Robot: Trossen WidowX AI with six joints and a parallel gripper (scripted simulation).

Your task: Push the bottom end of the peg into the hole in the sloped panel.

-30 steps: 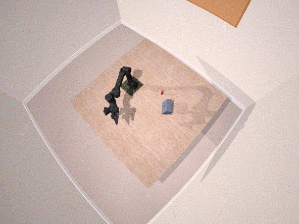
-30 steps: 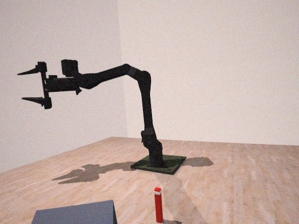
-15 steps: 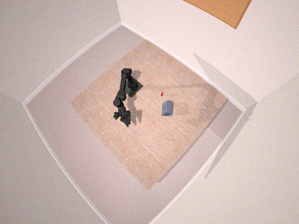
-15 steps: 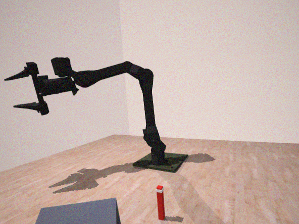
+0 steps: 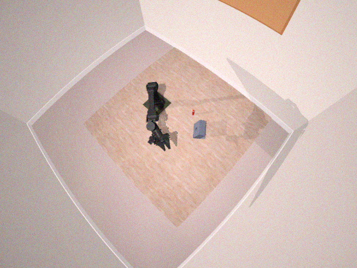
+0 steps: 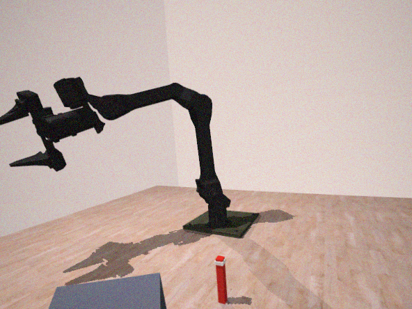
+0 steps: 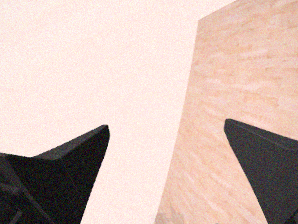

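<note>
Now: gripper tip 44 cm to the right of the peg, 24 cm above it and 10 cm past it. From my gripper tip the other things lie so: sloped panel 34 cm to the left, 25 cm below, 4 cm ahead.
</note>
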